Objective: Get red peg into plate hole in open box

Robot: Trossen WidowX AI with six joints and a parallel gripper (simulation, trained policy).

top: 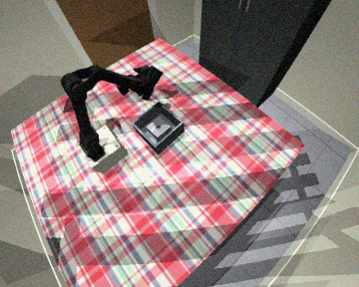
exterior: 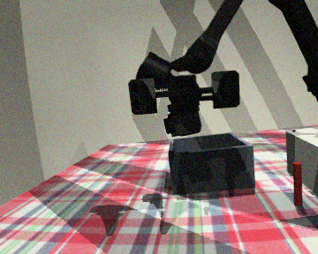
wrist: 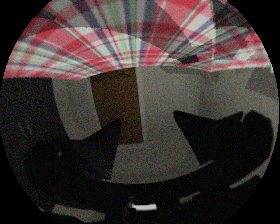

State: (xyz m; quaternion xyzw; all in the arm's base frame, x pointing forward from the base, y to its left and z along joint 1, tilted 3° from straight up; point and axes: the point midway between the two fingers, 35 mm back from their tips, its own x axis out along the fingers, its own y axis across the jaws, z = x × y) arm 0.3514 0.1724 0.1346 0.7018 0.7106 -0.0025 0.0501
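Right now my gripper tip is 190 mm past the red peg, 180 mm above it and 90 mm to the left of it. Round my gripper tip: dark grey box (270 mm to the right, 190 mm below, 40 mm behind).
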